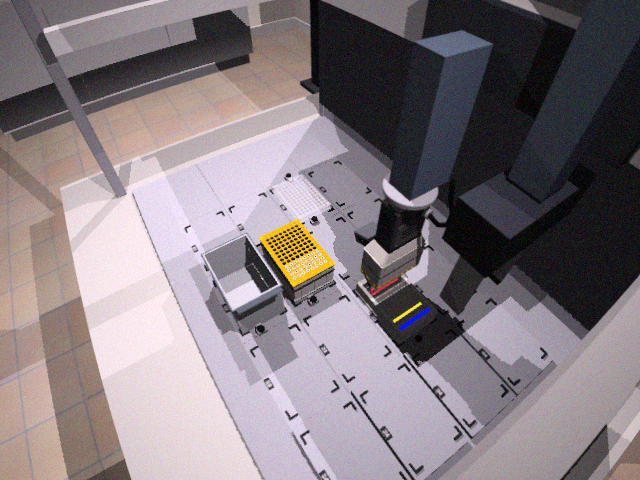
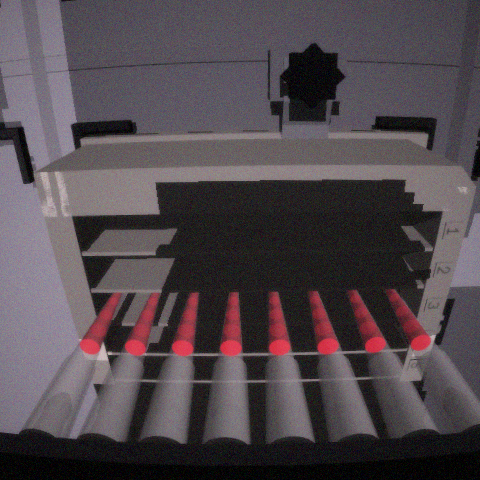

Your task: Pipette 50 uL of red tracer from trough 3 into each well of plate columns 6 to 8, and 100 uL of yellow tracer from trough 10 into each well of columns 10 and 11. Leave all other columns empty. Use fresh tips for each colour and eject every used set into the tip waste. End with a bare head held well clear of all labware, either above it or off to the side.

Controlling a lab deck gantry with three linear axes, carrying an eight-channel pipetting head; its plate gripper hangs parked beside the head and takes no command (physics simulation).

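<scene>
The pipetting head (image 1: 393,260) is low over the dark reservoir (image 1: 379,305) (image 2: 250,155). Eight translucent tips (image 2: 227,395) are on it, each with red liquid in its lower part. Their lower ends are at trough 3; how deep they reach is unclear. The red strip (image 1: 384,285) shows beside the head, the yellow strip (image 1: 407,312) farther forward. The white well plate (image 1: 301,196) shows no colour. The yellow tip rack (image 1: 330,266) has white tips in its front rows and empty holes behind. The tip waste (image 1: 222,287) is an open grey bin. The parked plate gripper (image 1: 461,284) shows in part; its opening is unclear.
A blue strip (image 1: 414,318) lies beside the yellow one in the reservoir. The large dark gripper carriage (image 1: 511,217) stands right of the head. The bin stands left of the tip rack, and the well plate lies behind the rack. A dark panel (image 1: 361,67) stands at the back.
</scene>
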